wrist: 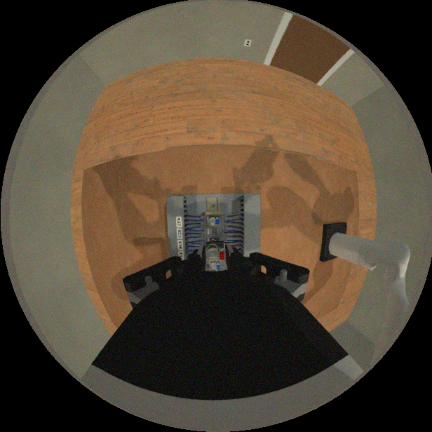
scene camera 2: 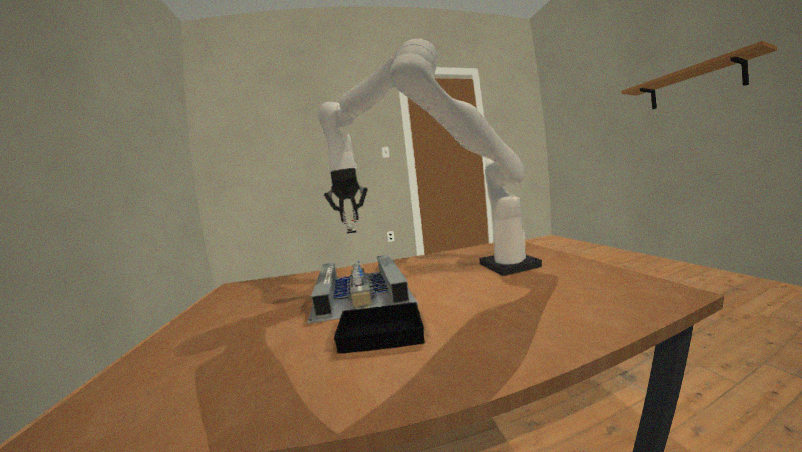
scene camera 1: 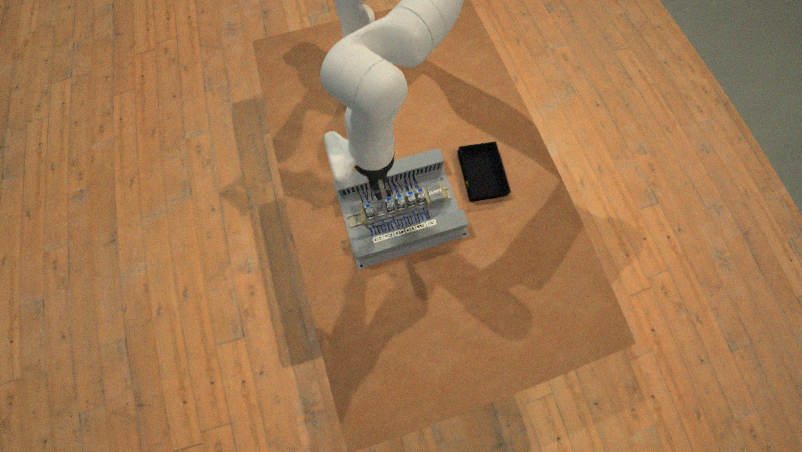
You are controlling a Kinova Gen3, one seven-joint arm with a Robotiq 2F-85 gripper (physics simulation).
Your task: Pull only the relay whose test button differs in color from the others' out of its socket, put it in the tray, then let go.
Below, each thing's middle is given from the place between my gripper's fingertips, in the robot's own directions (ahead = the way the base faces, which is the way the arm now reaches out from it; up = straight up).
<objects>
Now: the grey panel (scene camera 1: 350, 204) 60 mm to the left of my hand and 200 mm below it.
</objects>
